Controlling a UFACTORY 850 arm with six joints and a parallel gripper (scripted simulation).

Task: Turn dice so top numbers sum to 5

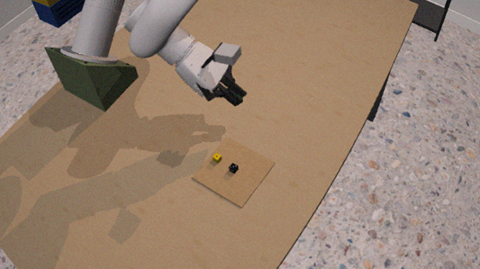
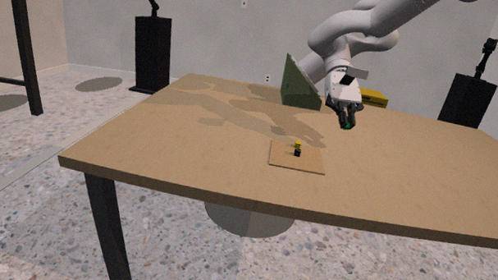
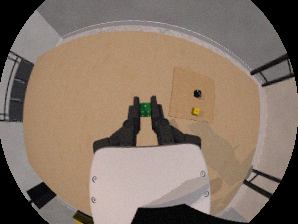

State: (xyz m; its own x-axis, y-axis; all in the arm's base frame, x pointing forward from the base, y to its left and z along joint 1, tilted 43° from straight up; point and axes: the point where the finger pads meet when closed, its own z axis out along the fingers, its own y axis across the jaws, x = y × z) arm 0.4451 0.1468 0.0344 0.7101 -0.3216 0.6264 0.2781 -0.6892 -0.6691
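Now: the yellow die 120 mm to the right of my hand, 90 mm below it and 40 mm ahead of it. Also, from my hand: green die: 10 mm below, 10 mm ahead; tan mat: 120 mm to the right, 100 mm below, 90 mm ahead; black die: 120 mm to the right, 90 mm below, 90 mm ahead.
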